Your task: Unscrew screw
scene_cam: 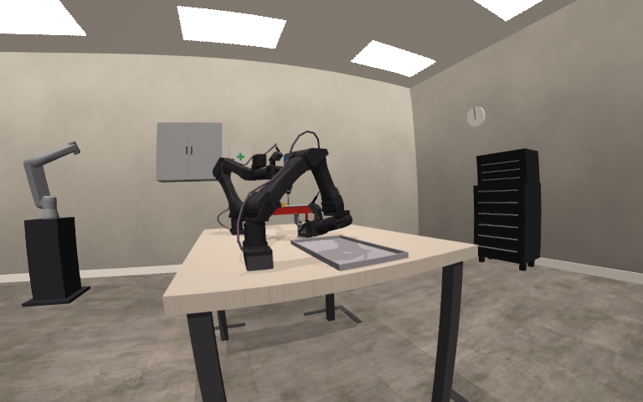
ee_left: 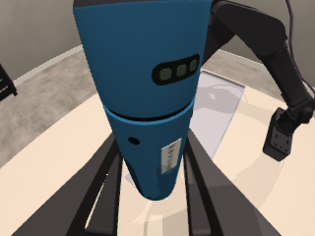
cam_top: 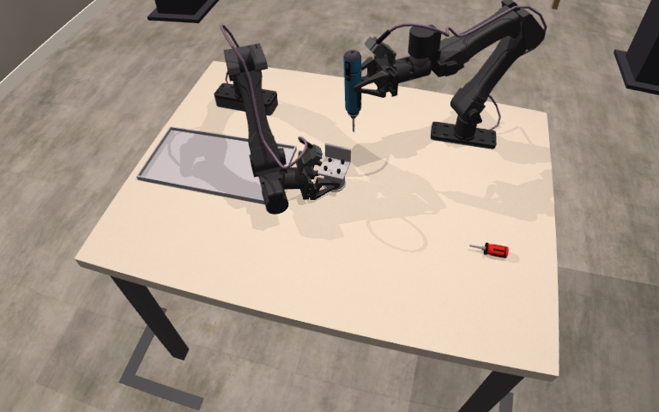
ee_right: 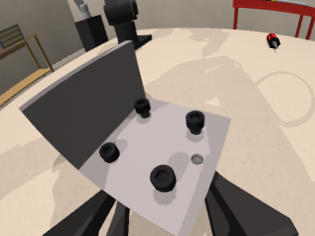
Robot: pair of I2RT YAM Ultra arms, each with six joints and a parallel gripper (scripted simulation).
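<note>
My right hand is 5 cm below the grey L-shaped bracket. Also, from my right hand: shallow grey tray: 35 cm to the right, 2 cm below; small red-handled screwdriver: 14 cm ahead, 43 cm to the left, 1 cm below.
</note>
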